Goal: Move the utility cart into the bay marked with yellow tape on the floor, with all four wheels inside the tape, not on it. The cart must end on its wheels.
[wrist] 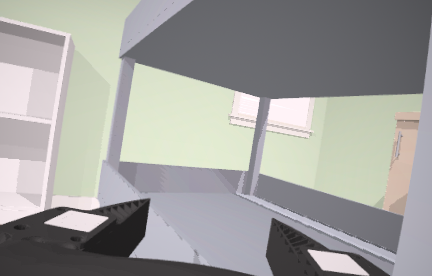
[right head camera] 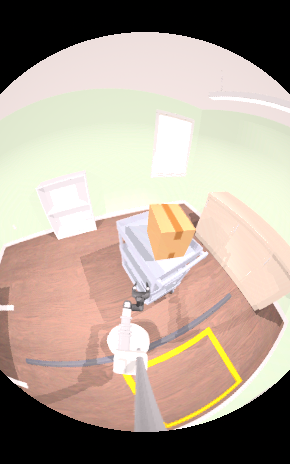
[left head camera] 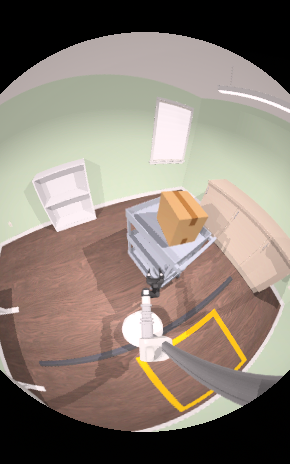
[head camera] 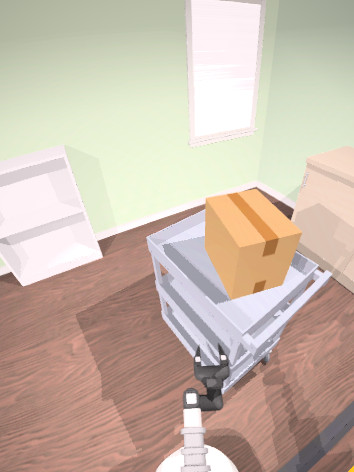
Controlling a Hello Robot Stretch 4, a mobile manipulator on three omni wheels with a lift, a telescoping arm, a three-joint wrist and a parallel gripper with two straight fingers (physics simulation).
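Places are measured from the robot's base along level axes (x ahead, y left, z up), in metres.
Pixels of known places: gripper, fingertip midpoint: (wrist: 208,227) (right head camera: 141,281) (left head camera: 153,267) (head camera: 208,344).
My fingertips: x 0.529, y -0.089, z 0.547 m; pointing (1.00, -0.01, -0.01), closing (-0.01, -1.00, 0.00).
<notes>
For each thing: its top centre in the pictures, then the offset to it from my fingertips. "pt": a spot on its surface instead.
- grey utility cart, surface spot: (head camera: 190,287) (left head camera: 148,238) pt dx +0.124, dy +0.065, dz +0.253 m
- yellow-taped bay, surface spot: (right head camera: 224,355) (left head camera: 229,335) pt dx -0.900, dy -1.074, dz -0.574 m
- large cardboard box, top centre: (head camera: 249,213) (right head camera: 170,215) (left head camera: 183,202) dx +0.253, dy -0.167, dz +0.498 m
- cart's handle, surface spot: (head camera: 295,312) pt dx -0.039, dy -0.285, dz +0.280 m
The grey utility cart (head camera: 190,287) (left head camera: 150,241) (right head camera: 136,256) stands upright ahead of my base, outside the yellow-taped bay (left head camera: 230,335) (right head camera: 224,355). A large cardboard box (head camera: 222,240) (left head camera: 170,220) (right head camera: 165,240) sits on its top tray. The cart's handle (head camera: 295,312) is on its near right end. My gripper (head camera: 210,350) (left head camera: 155,273) (right head camera: 141,285) (wrist: 208,227) is open and empty, low at the cart's near left corner. In the wrist view it faces a lower shelf, below the underside of a tray; a post stands at the right edge. Most wheels are hidden.
A dark raised strip (head camera: 325,438) (left head camera: 206,301) (right head camera: 200,318) curves across the floor between cart and bay, passing under my white base. A white bookshelf (head camera: 82,215) stands by the wall at left. A beige cabinet (head camera: 325,200) (left head camera: 250,240) stands to the cart's right.
</notes>
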